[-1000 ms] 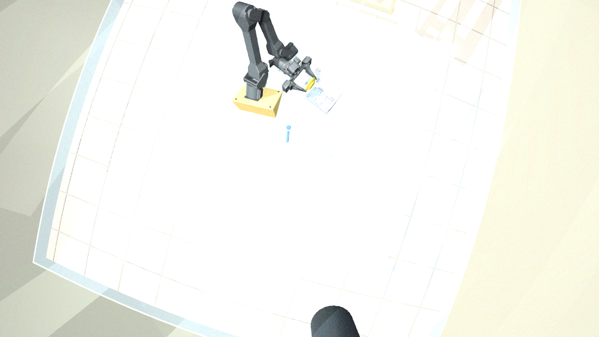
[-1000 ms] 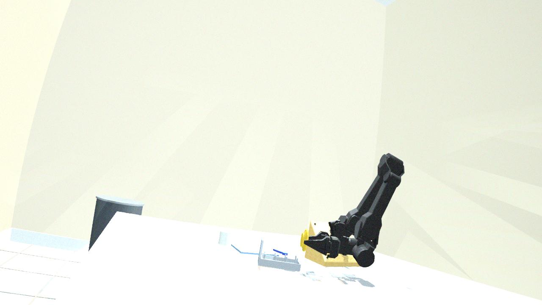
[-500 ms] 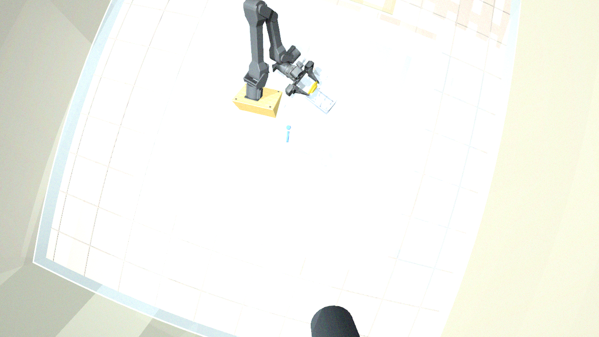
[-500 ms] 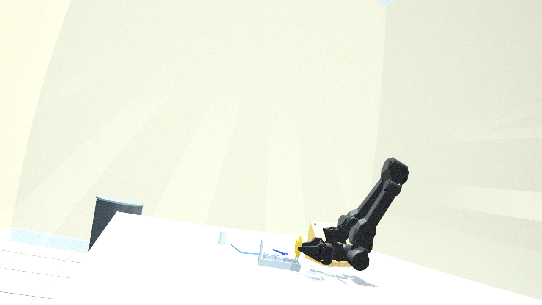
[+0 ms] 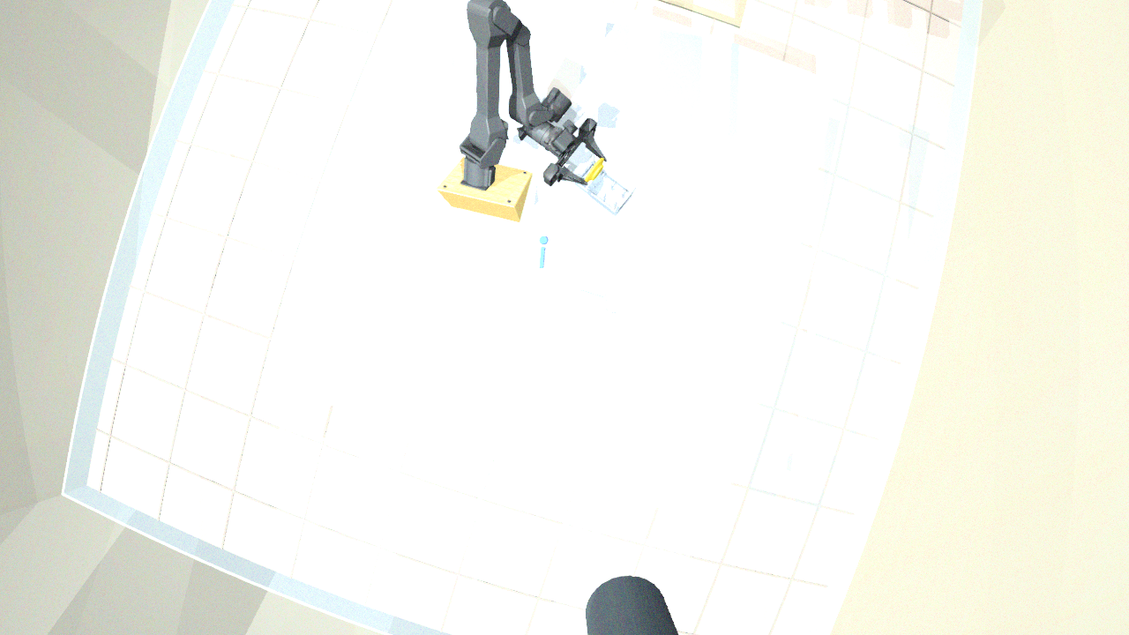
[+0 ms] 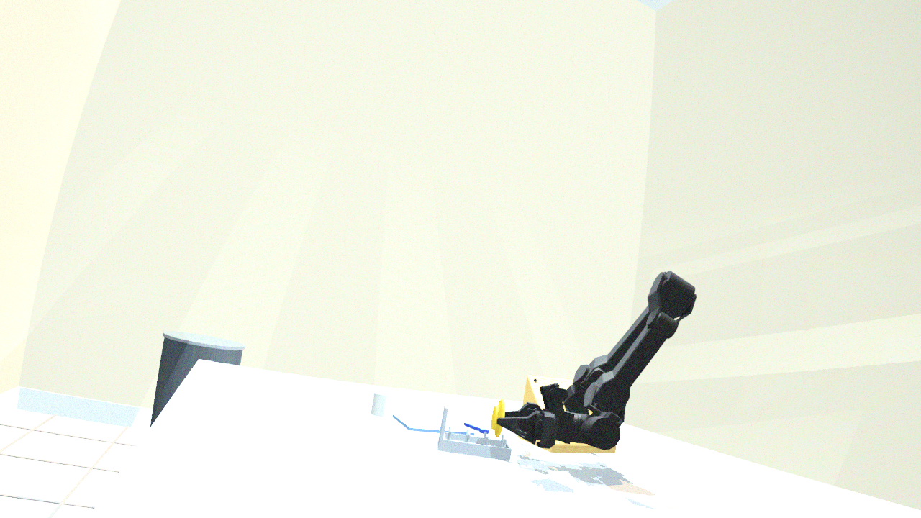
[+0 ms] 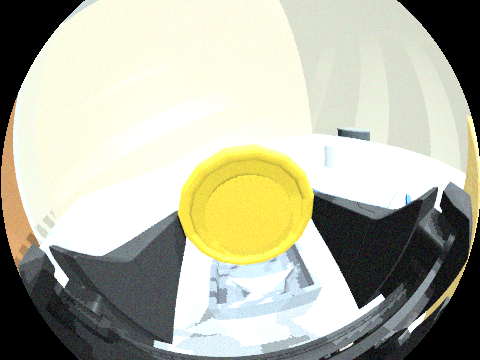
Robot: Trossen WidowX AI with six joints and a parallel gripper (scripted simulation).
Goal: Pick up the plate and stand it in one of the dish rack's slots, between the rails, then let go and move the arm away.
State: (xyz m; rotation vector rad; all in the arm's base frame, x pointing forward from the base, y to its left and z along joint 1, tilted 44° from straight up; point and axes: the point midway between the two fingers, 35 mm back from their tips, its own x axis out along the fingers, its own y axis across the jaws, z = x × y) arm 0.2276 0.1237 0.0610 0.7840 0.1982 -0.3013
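My gripper tip is now 1 cm past the yellow plate. Also, from my gripper tip: white cup: 29 cm to the right, 14 cm ahead, 5 cm below; blue spoon: 21 cm to the right, 7 cm below, 7 cm behind; pale grey dish rack: 5 cm below, 3 cm ahead, 1 cm to the right.
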